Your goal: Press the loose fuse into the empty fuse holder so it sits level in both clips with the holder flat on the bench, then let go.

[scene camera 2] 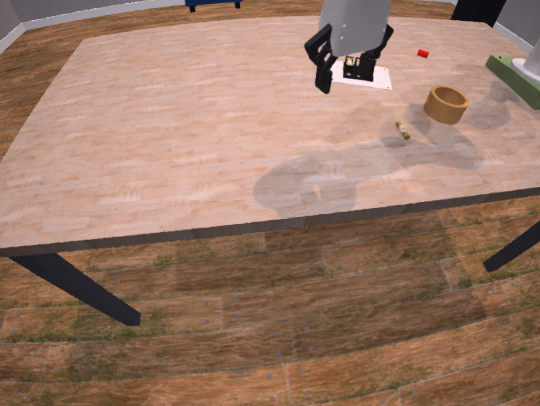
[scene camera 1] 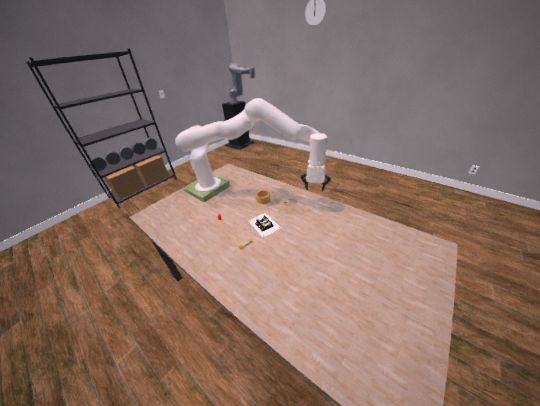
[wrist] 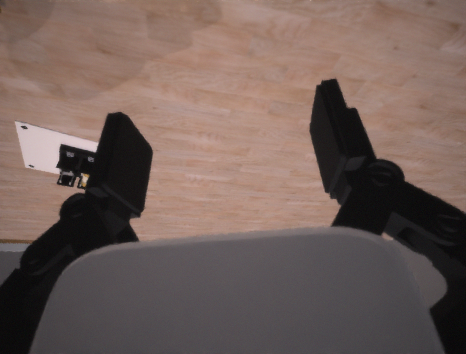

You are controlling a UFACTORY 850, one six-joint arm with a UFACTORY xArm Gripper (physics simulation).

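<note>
The black fuse holder [scene camera 1: 264, 223] [scene camera 2: 351, 69] [wrist: 75, 161] stands on a white card [scene camera 1: 271, 231] [scene camera 2: 382, 81] [wrist: 39, 145]; its brass-coloured clips are small in view. A fuse-like cylinder [scene camera 1: 245, 244] with yellow ends and a pale middle lies on the bench apart from the card. A smaller one [scene camera 1: 286, 202] [scene camera 2: 402, 130] lies near the bowl; I cannot tell which is the loose fuse. My gripper [scene camera 1: 315, 188] [scene camera 2: 345, 83] [wrist: 222, 119] is open and empty, high above the bench. In the wrist view its left finger hides part of the holder.
A round wooden bowl [scene camera 1: 263, 198] [scene camera 2: 446, 106] stands between the card and the arm's green base plate [scene camera 1: 203, 194] [scene camera 2: 515, 82]. A small red cylinder [scene camera 1: 219, 217] [scene camera 2: 423, 53] lies on the bench [scene camera 1: 350, 280] [scene camera 2: 150, 125]. A black shelf rack [scene camera 1: 107, 96] stands behind.
</note>
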